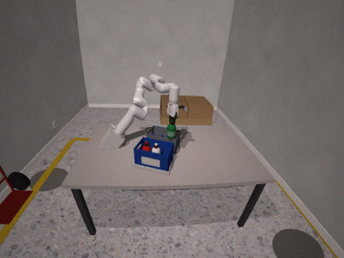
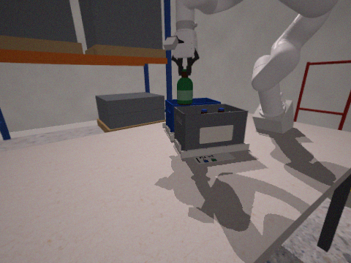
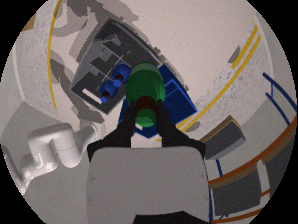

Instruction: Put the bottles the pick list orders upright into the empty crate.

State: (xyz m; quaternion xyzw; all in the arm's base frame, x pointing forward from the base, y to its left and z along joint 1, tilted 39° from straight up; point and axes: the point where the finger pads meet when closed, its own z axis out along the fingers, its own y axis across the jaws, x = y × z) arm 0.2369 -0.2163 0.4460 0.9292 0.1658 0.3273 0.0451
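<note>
Now: the green-label bottle 7 cm below my hand. From my hand the other things lie so: blue crate 25 cm below, 15 cm behind, 11 cm to the right; then white-capped bottle 25 cm below, 13 cm behind, 6 cm to the right; then grey crate 25 cm below, 11 cm to the left, 5 cm behind.
</note>
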